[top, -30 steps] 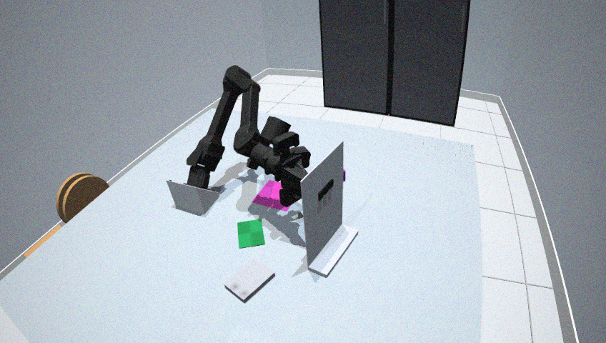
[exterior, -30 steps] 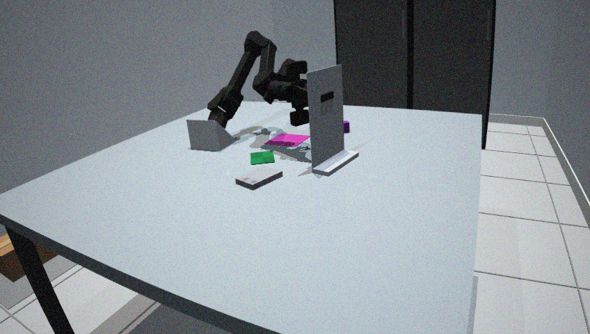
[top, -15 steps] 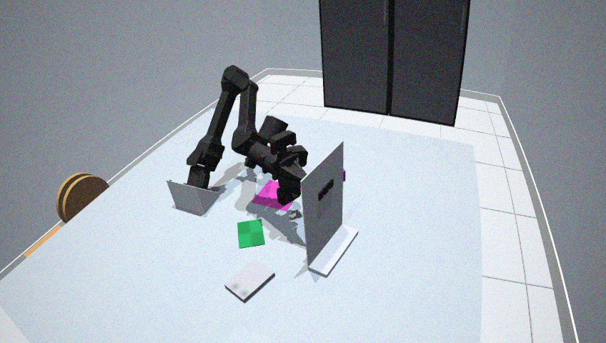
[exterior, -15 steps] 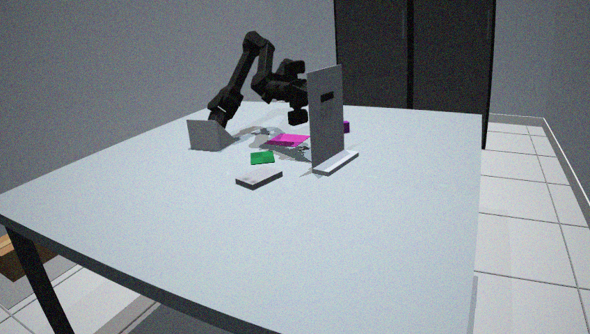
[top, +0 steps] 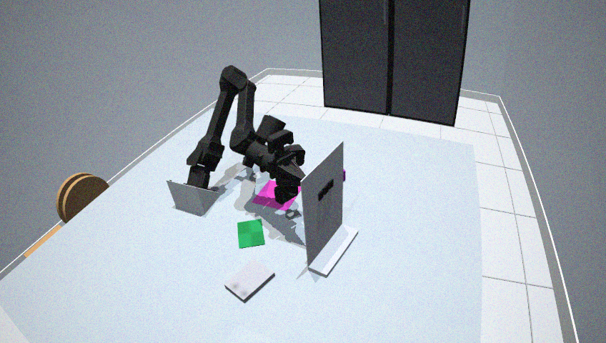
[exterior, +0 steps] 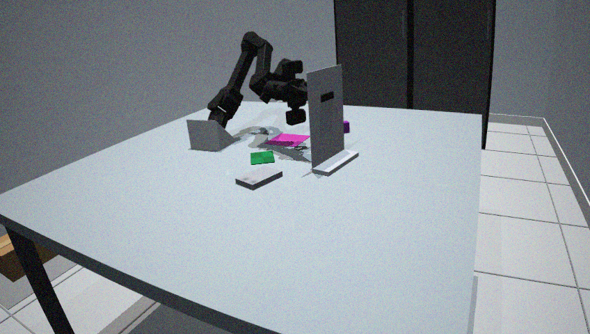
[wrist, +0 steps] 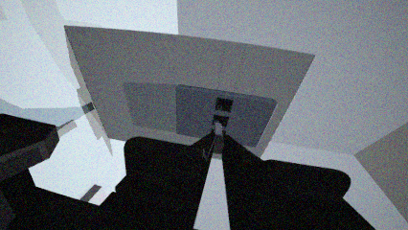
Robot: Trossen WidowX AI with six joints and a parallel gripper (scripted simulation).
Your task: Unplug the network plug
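Right now the magenta square is 19 cm below my gripper tip, 17 cm behind it and 14 cm to the left of it. The rest, counted from my gripper tip: grey upright panel: 7 cm below, 5 cm ahead, 1 cm to the right; flat grey slab: 18 cm to the right, 18 cm below, 8 cm behind; network plug: right at my gripper tip.
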